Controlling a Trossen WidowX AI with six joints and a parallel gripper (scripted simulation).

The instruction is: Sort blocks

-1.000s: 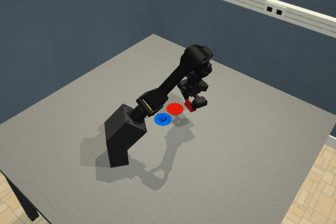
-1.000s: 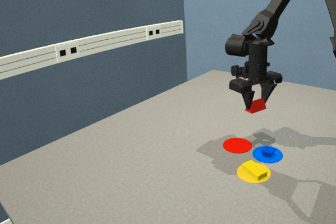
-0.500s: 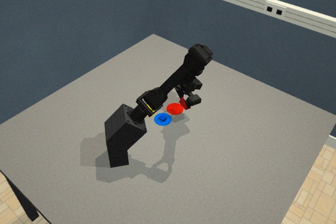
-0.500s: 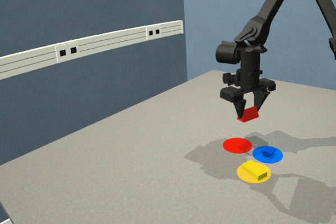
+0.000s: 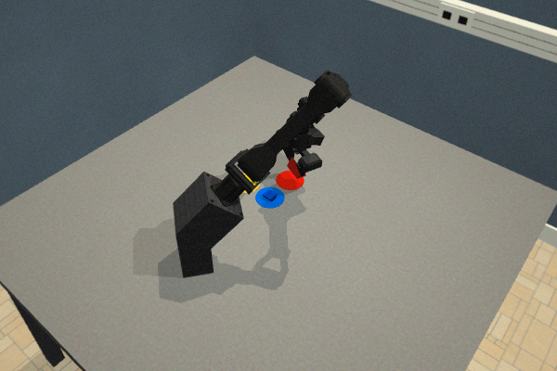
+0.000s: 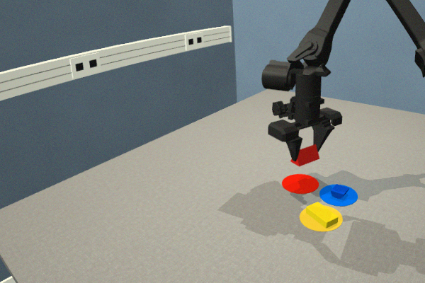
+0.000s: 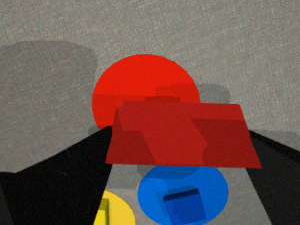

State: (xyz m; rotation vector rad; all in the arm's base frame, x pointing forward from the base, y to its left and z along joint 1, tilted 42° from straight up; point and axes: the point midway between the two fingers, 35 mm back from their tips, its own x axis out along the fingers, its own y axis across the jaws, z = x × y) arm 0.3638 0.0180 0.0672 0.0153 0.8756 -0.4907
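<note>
Right now the red circle is 10 cm below my hand and 2 cm to the left of it. Round my hand: red block (3 cm below); then blue block (10 cm behind, 9 cm below, 4 cm to the left); then blue circle (10 cm below, 10 cm behind, 4 cm to the left).
</note>
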